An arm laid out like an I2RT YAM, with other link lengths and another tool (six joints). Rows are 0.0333 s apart.
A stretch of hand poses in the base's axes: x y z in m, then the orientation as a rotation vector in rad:
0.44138 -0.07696 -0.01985 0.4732 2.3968 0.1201
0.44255 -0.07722 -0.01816 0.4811 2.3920 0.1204
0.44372 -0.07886 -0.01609 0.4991 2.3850 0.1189
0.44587 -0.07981 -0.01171 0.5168 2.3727 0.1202
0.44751 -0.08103 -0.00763 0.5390 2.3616 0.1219
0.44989 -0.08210 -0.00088 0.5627 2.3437 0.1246
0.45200 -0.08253 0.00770 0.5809 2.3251 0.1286
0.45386 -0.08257 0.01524 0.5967 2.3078 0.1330
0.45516 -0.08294 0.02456 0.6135 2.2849 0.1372
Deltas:
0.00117 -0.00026 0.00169 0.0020 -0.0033 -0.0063
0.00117 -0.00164 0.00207 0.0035 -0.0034 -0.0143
0.00215 -0.00095 0.00438 0.0048 -0.0088 -0.0143
0.00164 -0.00122 0.00408 0.0066 -0.0067 -0.0172
0.00238 -0.00107 0.00675 0.0071 -0.0129 -0.0193
0.00211 -0.00043 0.00858 0.0063 -0.0146 -0.0154
0.00186 -0.00004 0.00754 0.0060 -0.0138 -0.0134
0.00130 -0.00037 0.00932 0.0056 -0.0188 -0.0155

